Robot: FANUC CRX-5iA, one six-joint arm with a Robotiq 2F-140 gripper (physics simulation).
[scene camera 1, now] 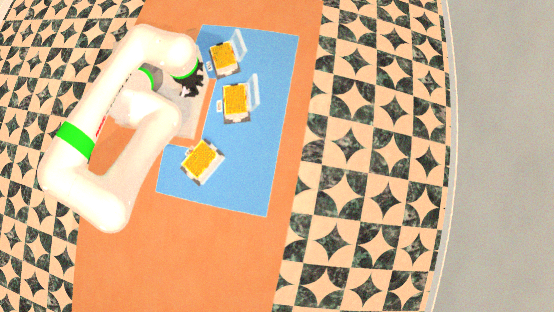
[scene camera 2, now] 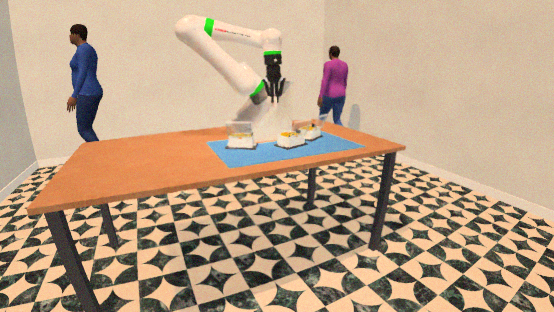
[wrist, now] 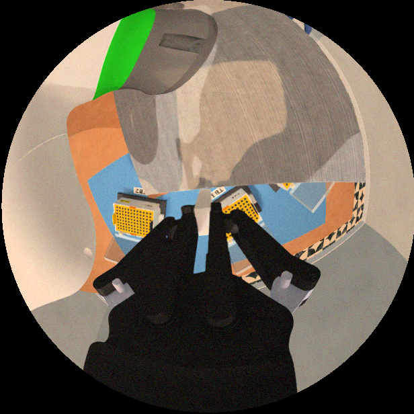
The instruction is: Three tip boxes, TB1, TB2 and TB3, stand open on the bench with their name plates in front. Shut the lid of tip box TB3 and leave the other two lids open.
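Frame: origin at the arm's base, x back, y left, z down, level; metres.
Where they show: gripper, fingertip midpoint: (scene camera 1: pixel 200 93) (scene camera 2: pixel 275 109); arm's base, link origin: (scene camera 1: pixel 146 76) (scene camera 2: pixel 262 96).
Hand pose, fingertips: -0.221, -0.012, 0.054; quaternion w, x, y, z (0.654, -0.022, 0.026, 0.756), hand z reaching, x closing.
Each offset is from my fingertips to the top centre of the thing, as dx, dy, dz. "pt": to the spot under its first point. Level surfaces: height alone.
TB3 (scene camera 1: pixel 236 100) (scene camera 2: pixel 291 140) (wrist: pixel 244 207) is the middle box, white with a yellow tip rack. Its clear lid @[pt -0.185, +0.050, +0.035] (scene camera 1: pixel 254 93) stands raised on the side away from the robot base. TB1 (scene camera 1: pixel 224 56) (scene camera 2: pixel 311 133) (wrist: pixel 286 185) has its lid @[pt -0.065, +0.259, +0.083] (scene camera 1: pixel 239 46) (wrist: pixel 311 196) open. TB2 (scene camera 1: pixel 201 161) (scene camera 2: pixel 241 141) (wrist: pixel 134 220) has its lid (scene camera 2: pixel 240 127) upright. My gripper (scene camera 1: pixel 185 91) (scene camera 2: pixel 274 99) (wrist: pixel 206 199) is shut, pointing down high above the bench, on the base side of TB3. A pale strip shows at its fingertips. The fingers hide part of TB3 in the wrist view.
The boxes stand on a blue mat @[dz +0.180] (scene camera 1: pixel 245 170) (scene camera 2: pixel 235 157) on the orange bench @[dz +0.183] (scene camera 1: pixel 185 250) (scene camera 2: pixel 140 157). Name plates for TB3 @[pt -0.047, +0.024, +0.178] (scene camera 1: pixel 219 105) and TB2 (wrist: pixel 139 191) face the base. The robot's pale base (wrist: pixel 245 110) fills the wrist view's upper part. Two people stand beyond the bench.
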